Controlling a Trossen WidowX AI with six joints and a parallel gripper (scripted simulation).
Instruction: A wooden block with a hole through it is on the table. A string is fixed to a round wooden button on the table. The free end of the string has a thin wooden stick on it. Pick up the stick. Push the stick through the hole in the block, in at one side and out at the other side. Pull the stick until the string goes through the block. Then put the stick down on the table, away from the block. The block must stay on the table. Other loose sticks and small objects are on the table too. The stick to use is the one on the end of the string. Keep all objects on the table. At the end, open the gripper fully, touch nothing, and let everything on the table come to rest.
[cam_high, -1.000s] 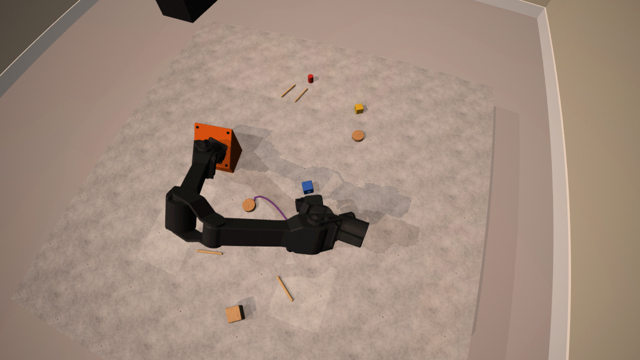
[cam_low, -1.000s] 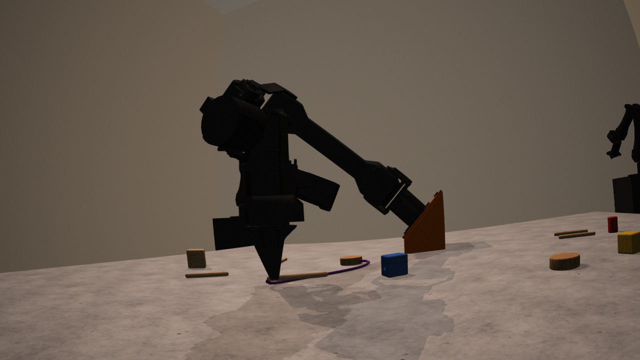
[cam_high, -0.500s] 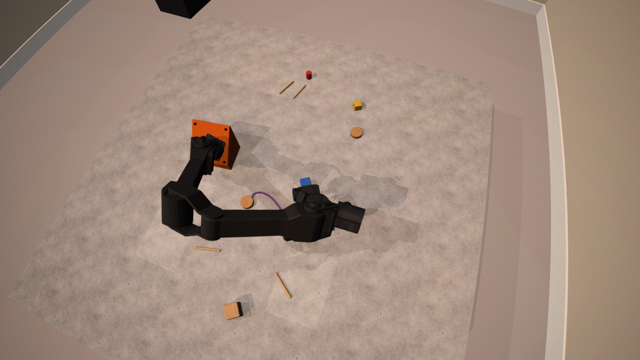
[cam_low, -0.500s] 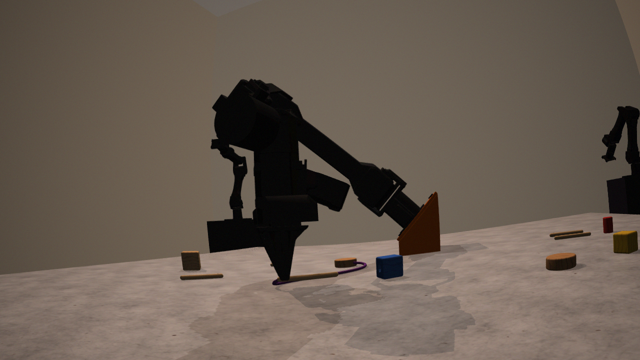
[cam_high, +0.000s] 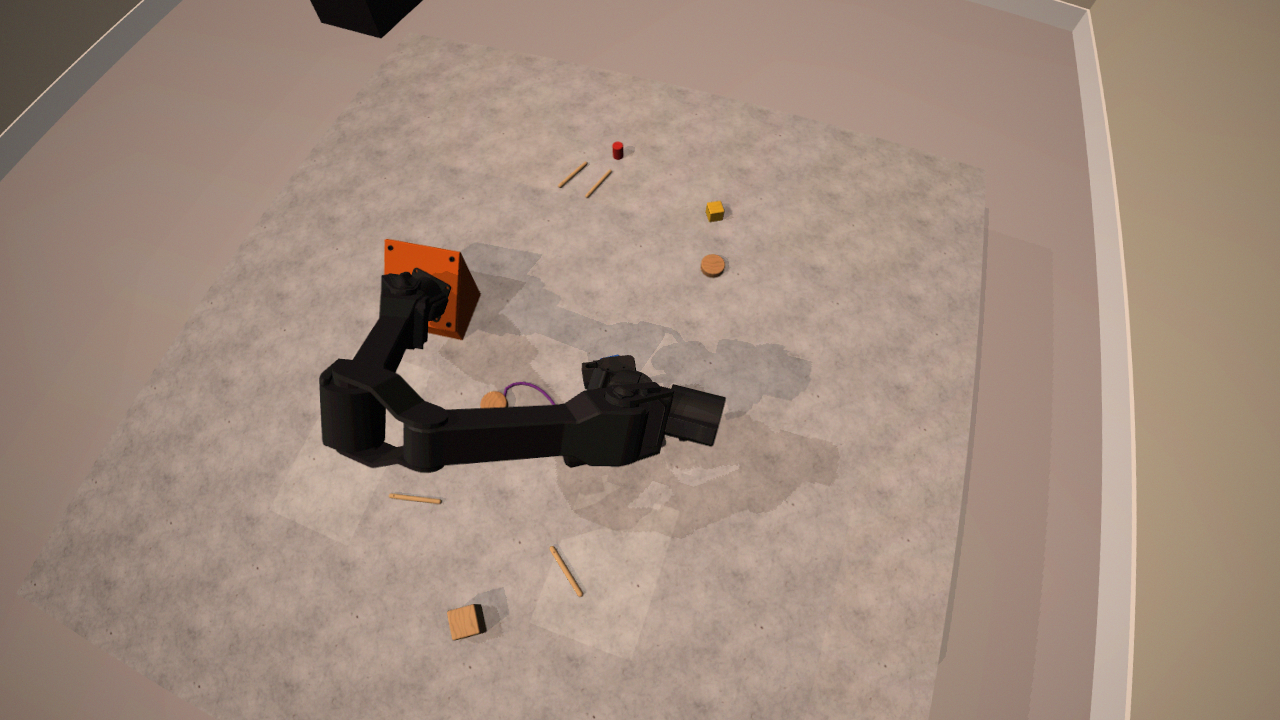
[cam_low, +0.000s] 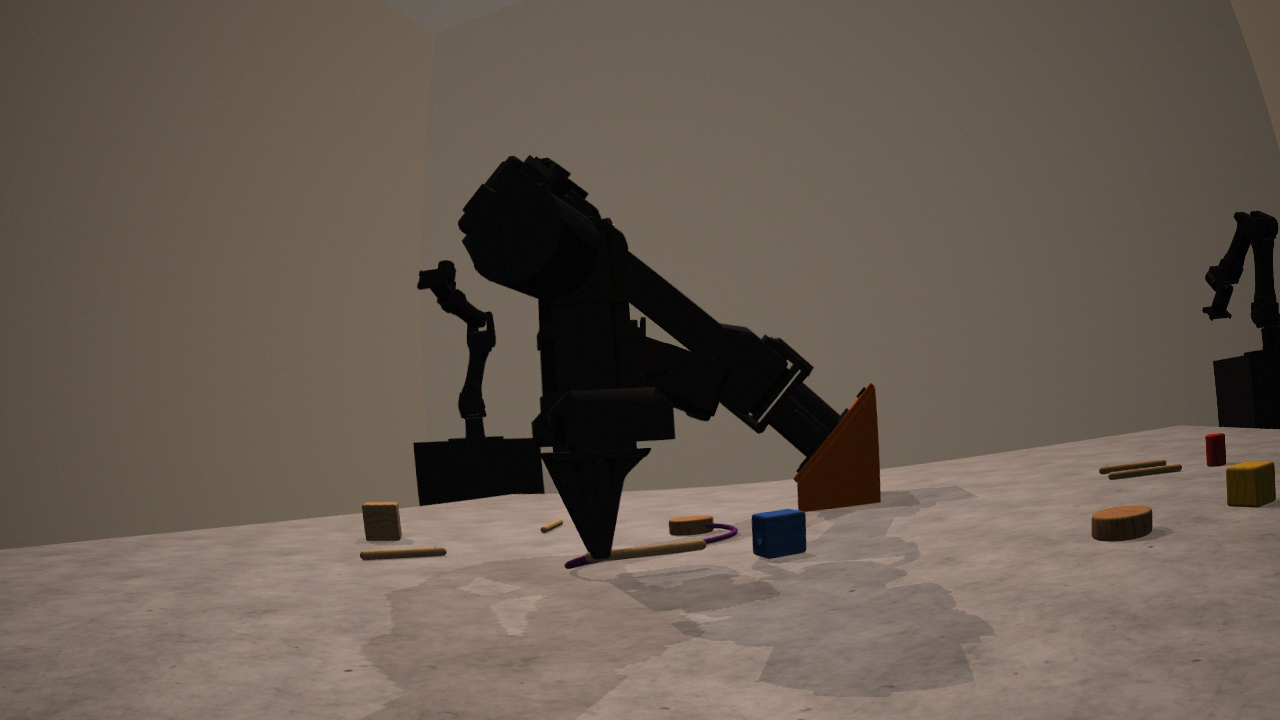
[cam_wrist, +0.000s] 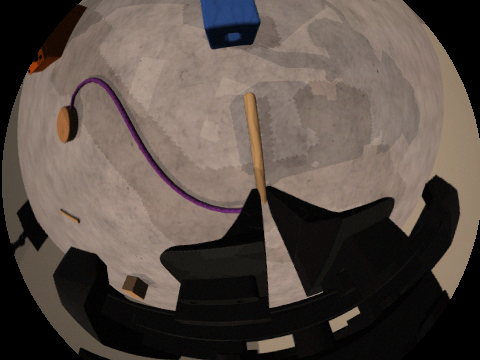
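The blue block lies 9 cm to the left of my gripper tip and 8 cm behind it. The rest, counted from my gripper tip: thin wooden stick 1 cm to the left, 1 cm behind; wooden cube 31 cm to the right, 9 cm behind; round wooden button 21 cm behind, 3 cm to the right, 1 cm below.
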